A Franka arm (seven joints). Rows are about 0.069 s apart.
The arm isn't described. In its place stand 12 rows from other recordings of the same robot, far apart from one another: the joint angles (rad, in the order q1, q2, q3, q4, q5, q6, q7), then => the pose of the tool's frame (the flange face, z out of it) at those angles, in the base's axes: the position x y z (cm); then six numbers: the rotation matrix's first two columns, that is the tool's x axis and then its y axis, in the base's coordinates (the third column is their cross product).
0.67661, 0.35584, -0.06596, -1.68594, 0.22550, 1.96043, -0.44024 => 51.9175 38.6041 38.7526 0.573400 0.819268 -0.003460 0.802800 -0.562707 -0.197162
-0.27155, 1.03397, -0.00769, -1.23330, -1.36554, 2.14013, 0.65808 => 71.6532 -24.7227 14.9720 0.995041 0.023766 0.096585 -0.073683 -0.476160 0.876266
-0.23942, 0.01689, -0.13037, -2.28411, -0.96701, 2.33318, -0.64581 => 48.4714 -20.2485 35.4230 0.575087 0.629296 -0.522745 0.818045 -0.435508 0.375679
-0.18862, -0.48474, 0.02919, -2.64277, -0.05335, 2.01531, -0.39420 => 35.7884 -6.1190 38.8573 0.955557 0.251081 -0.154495 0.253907 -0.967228 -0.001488
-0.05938, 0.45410, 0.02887, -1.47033, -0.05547, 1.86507, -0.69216 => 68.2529 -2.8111 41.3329 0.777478 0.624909 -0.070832 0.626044 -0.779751 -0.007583
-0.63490, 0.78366, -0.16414, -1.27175, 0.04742, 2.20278, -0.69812 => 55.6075 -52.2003 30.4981 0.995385 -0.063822 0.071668 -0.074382 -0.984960 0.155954
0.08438, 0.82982, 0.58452, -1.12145, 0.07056, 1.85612, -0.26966 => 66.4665 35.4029 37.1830 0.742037 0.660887 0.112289 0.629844 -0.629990 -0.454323
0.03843, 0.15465, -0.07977, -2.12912, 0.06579, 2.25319, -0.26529 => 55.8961 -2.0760 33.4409 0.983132 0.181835 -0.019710 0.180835 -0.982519 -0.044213
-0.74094, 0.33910, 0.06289, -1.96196, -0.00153, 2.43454, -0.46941 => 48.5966 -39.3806 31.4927 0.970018 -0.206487 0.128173 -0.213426 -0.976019 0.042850
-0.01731, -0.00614, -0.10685, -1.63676, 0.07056, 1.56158, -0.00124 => 54.5930 -6.0646 59.6332 0.990181 -0.121628 -0.068909 -0.126483 -0.989416 -0.071114
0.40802, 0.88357, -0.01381, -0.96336, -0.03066, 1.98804, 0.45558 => 72.9210 30.5807 35.0902 0.988526 -0.046493 0.143719 -0.043237 -0.998734 -0.025692
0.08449, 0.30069, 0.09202, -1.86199, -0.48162, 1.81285, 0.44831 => 58.6237 6.2910 34.1402 0.979052 -0.113300 -0.169178 -0.018235 -0.876332 0.481362
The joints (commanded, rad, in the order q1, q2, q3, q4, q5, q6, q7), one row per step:
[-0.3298 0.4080 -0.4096 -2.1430 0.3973 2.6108 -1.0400]
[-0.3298 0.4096 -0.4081 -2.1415 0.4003 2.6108 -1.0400]
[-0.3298 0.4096 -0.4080 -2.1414 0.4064 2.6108 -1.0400]
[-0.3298 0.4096 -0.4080 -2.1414 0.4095 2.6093 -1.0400]
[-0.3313 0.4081 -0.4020 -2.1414 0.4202 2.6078 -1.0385]
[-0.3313 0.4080 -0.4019 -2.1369 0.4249 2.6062 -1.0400]
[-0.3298 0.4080 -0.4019 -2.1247 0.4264 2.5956 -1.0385]
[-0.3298 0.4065 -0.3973 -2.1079 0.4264 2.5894 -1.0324]
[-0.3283 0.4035 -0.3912 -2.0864 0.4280 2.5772 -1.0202]
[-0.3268 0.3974 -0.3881 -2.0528 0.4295 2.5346 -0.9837]
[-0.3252 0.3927 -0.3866 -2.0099 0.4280 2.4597 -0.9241]
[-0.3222 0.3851 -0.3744 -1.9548 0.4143 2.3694 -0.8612]
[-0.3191 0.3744 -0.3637 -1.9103 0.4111 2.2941 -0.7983]
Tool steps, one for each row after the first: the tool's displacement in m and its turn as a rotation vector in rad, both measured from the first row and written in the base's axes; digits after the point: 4 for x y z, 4 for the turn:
[0.0008 0.0004 -0.0004 0.0012 -0.0012 -0.0008]
[0.0008 0.0003 -0.0004 0.0034 -0.0042 -0.0056]
[0.0007 0.0004 -0.0006 0.0057 -0.0049 -0.0080]
[0.0022 0.0023 -0.0005 0.0129 -0.0115 -0.0139]
[0.0035 0.0016 0.0011 0.0129 -0.0164 -0.0152]
[0.0075 0.0009 0.0048 0.0151 -0.0210 -0.0134]
[0.0143 0.0003 0.0111 0.0119 -0.0328 -0.0119]
[0.0235 0.0009 0.0195 0.0126 -0.0478 -0.0133]
[0.0340 0.0009 0.0319 0.0330 -0.0592 -0.0359]
[0.0449 0.0021 0.0449 0.0760 -0.0560 -0.0748]
[0.0622 0.0092 0.0632 0.1205 -0.0464 -0.0923]
[0.0756 0.0166 0.0811 0.1611 -0.0419 -0.1210]

